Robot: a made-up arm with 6 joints.
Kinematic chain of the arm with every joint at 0, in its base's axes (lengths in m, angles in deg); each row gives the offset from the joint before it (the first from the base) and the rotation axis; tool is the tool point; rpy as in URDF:
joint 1: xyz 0 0 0.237 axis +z
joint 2: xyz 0 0 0 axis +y
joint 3: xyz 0.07 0 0.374 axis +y
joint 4: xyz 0.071 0 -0.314 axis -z
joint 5: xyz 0 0 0 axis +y
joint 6: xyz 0.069 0 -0.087 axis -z
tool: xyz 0 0 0 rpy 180 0 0
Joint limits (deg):
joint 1: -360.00..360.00
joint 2: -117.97..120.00
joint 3: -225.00..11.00
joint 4: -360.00..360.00
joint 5: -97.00..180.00
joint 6: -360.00..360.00
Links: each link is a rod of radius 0.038 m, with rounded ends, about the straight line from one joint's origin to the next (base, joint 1, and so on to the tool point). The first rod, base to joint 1, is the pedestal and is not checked.
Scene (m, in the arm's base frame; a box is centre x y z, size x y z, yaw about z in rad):
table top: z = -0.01
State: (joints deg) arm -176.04 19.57 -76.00 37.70 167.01 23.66
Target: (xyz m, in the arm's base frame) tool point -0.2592 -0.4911 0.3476
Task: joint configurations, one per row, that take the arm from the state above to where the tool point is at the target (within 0.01 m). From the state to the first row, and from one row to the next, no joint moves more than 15 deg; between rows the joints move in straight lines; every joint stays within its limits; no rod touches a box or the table.
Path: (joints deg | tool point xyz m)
1: -163.70 24.95 -82.67 41.76 161.88 23.66 | -0.4011 -0.1816 0.4132
2: -151.35 30.34 -89.35 45.82 156.75 23.66 | -0.3831 -0.2892 0.3923
3: -139.01 35.72 -96.02 49.88 151.62 23.66 | -0.3357 -0.3951 0.3704
4: -126.66 41.10 -102.69 53.94 146.49 23.66 | -0.2592 -0.4911 0.3476

